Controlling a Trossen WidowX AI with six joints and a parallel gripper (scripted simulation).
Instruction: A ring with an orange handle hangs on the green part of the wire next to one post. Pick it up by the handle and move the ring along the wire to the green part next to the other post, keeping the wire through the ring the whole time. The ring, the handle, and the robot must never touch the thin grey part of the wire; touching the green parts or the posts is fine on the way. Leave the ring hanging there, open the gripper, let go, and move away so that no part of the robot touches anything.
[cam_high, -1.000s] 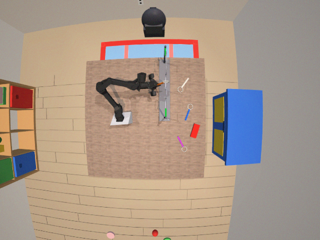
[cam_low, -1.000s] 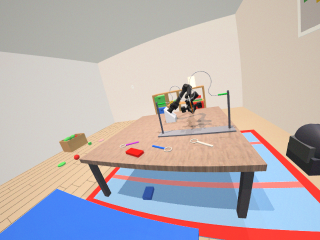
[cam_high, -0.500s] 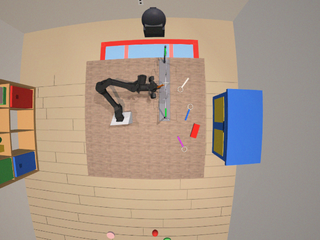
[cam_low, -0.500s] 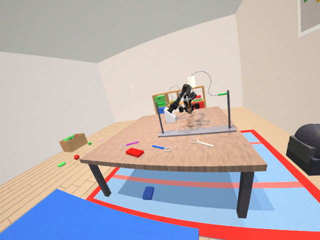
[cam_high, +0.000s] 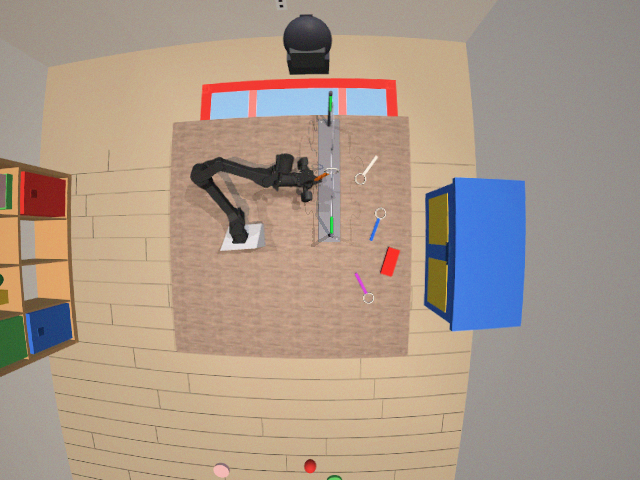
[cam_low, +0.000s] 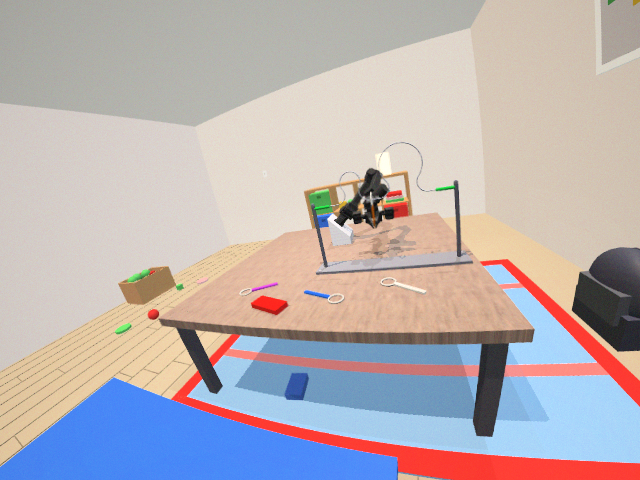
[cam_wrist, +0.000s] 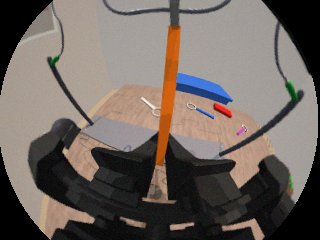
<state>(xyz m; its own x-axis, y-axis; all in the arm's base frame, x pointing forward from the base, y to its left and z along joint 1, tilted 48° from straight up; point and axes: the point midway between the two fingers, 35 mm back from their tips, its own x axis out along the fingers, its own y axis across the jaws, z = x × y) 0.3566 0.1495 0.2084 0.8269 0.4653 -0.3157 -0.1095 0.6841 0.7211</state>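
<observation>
My gripper tip is now 20 mm short of the orange-handled ring and 90 mm below it. Also, from my gripper tip: red block: 350 mm ahead, 380 mm to the right, 150 mm below; white-handled ring: 220 mm ahead, 80 mm to the left, 160 mm below; blue-handled ring: 290 mm ahead, 180 mm to the right, 160 mm below.
</observation>
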